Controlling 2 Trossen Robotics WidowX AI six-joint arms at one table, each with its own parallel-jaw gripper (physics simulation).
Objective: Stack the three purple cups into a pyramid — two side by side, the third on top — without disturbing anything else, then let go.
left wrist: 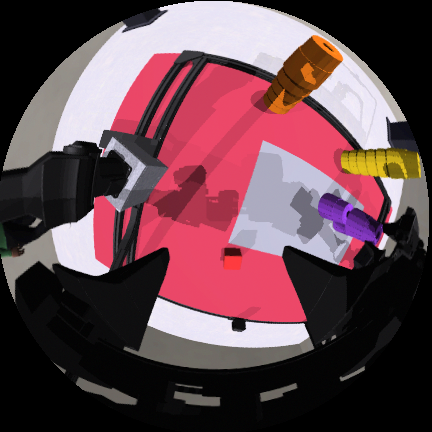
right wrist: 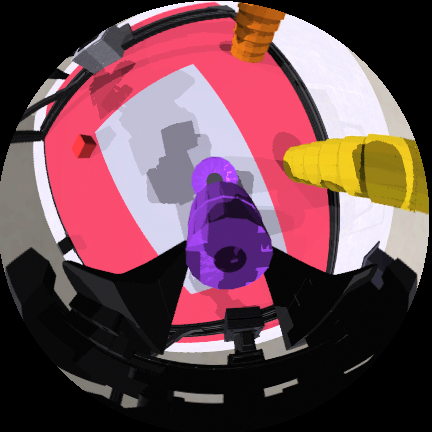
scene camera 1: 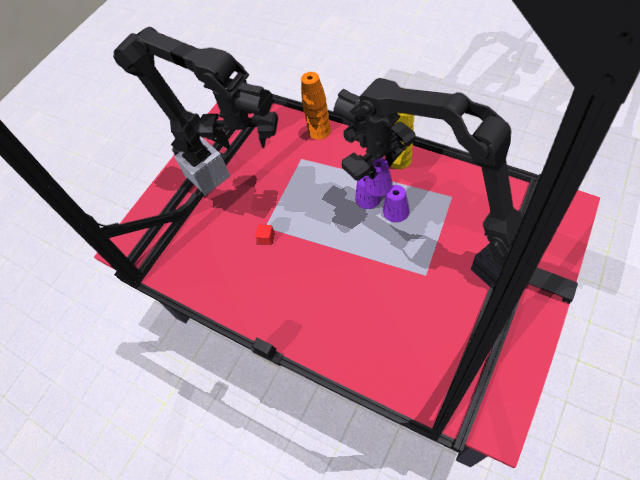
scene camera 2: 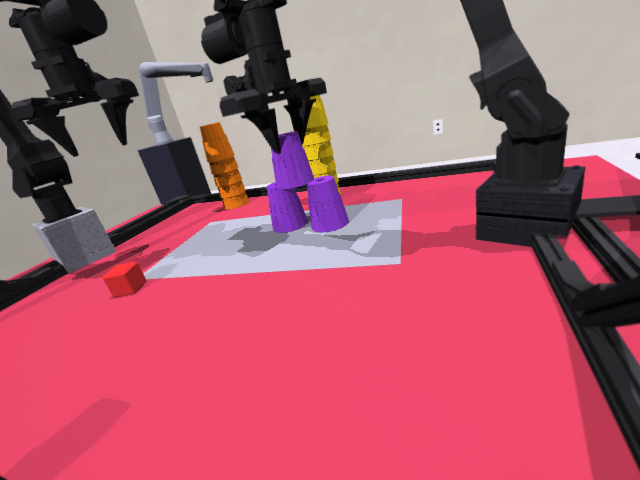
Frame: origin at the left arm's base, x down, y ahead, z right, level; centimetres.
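Seen in the pictures: left gripper, fingertip midpoint: [left wrist: 227, 253] [scene camera 1: 246, 147] [scene camera 2: 100, 150]; right gripper, fingertip midpoint: [left wrist: 370, 232] [right wrist: 225, 247] [scene camera 1: 379, 172] [scene camera 2: 289, 148]; left arm's base at its link origin: [left wrist: 113, 173] [scene camera 1: 196, 154] [scene camera 2: 62, 216]; right arm's base at its link origin: [right wrist: 242, 334] [scene camera 1: 504, 256] [scene camera 2: 530, 177].
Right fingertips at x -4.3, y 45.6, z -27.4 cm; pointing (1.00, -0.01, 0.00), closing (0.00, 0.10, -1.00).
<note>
Offsets run from my right fingertips to a thing's top centre. Level surfaces: height alone.
Two purple cups stand mouth-down on the pale mat {dx +14.8 cm} [scene camera 1: 310, 222] [scene camera 2: 206, 260]: the left one {dx +6.2, dy -4.0, dz +0.4 cm} [scene camera 1: 367, 196] [scene camera 2: 287, 211] [left wrist: 331, 206] [right wrist: 202, 178] and the right one {dx +6.1, dy +4.3, dz -1.8 cm} [scene camera 1: 396, 206] [scene camera 2: 328, 206]. My right gripper [scene camera 1: 379, 161] [scene camera 2: 290, 145] [right wrist: 225, 247] is shut on the third purple cup {dx -2.4, dy -0.5, dz -0.5 cm} [scene camera 1: 378, 179] [scene camera 2: 292, 167] [left wrist: 365, 225] [right wrist: 230, 227]. It holds this cup upright at the tops of the other two, more over the left one in scene camera 2. Whether they touch is unclear. My left gripper [scene camera 1: 242, 142] [scene camera 2: 100, 149] [left wrist: 227, 253] is open and empty, away to the left.
A yellow cup stack [scene camera 1: 403, 158] [scene camera 2: 321, 149] [left wrist: 380, 162] [right wrist: 345, 162] stands close behind the purple cups. An orange stack {dx -3.4, dy -33.2, dz -7.1 cm} [scene camera 1: 315, 111] [scene camera 2: 223, 165] [left wrist: 302, 72] [right wrist: 255, 32] stands at the back. A red cube {dx +10.9, dy -15.5, dz +28.7 cm} [scene camera 1: 264, 234] [scene camera 2: 124, 279] [left wrist: 232, 260] [right wrist: 84, 146] lies near the mat's front left corner.
</note>
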